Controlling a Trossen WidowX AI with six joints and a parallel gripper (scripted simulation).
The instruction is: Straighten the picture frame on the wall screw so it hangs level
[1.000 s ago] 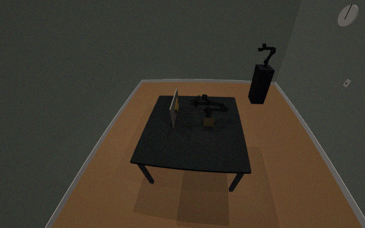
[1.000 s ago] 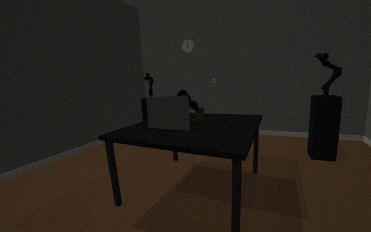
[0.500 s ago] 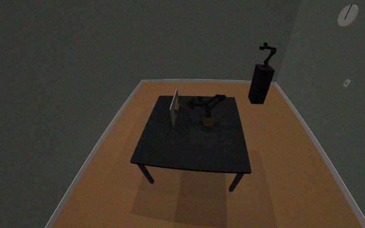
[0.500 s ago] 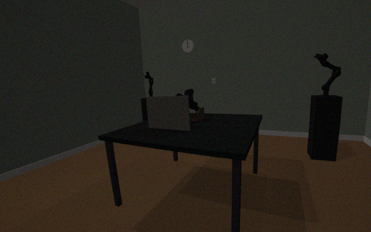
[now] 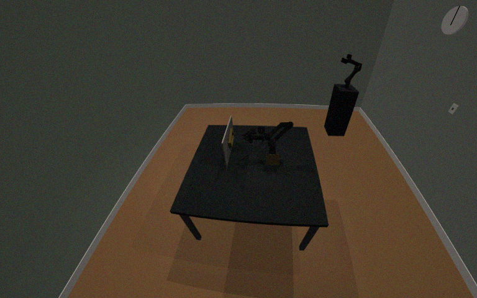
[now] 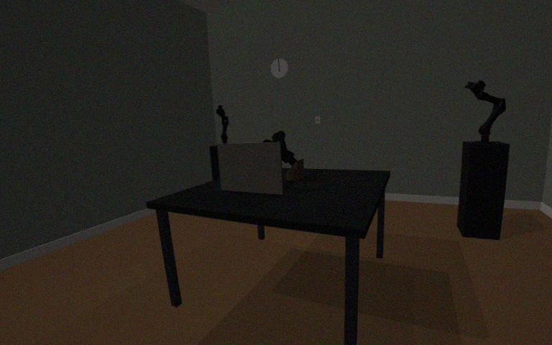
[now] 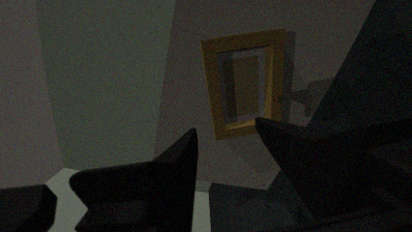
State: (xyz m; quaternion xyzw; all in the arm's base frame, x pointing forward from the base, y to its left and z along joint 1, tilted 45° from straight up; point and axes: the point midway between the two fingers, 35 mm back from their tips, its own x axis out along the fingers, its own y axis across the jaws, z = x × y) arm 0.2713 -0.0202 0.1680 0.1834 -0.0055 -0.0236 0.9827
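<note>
My gripper tip is 13 cm short of the picture frame, 3 cm to the left of it and 5 cm above it. Also, from my gripper tip: wall panel (14 cm ahead, 2 cm to the right, 7 cm below).
</note>
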